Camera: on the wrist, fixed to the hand. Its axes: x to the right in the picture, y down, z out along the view.
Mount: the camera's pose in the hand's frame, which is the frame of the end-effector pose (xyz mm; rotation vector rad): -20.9 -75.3 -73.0 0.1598 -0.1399 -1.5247
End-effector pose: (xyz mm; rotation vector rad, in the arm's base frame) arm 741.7 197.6 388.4 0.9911 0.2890 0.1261
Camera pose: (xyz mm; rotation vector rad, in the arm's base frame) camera 698.1 210.5 291.6 0.7104 0.8556 -1.3571
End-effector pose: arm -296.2 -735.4 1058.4 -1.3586 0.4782 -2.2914
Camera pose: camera -366.0 -655.2 1046.9 1.3032 0.7377 1.8586
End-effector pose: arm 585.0 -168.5 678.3 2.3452 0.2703 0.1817
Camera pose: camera 538.9 -72.1 675.5 1.6725 1.8671 -0.7440
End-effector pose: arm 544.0 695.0 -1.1 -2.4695 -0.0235 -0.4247
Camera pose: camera 493.8 714.4 91.3 -1.8467 -1.9295 -0.7661
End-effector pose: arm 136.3 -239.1 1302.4 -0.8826 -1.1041 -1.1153
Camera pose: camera 78.1 -320.7 1265.2 0.2045 -2.0116 -2.1108
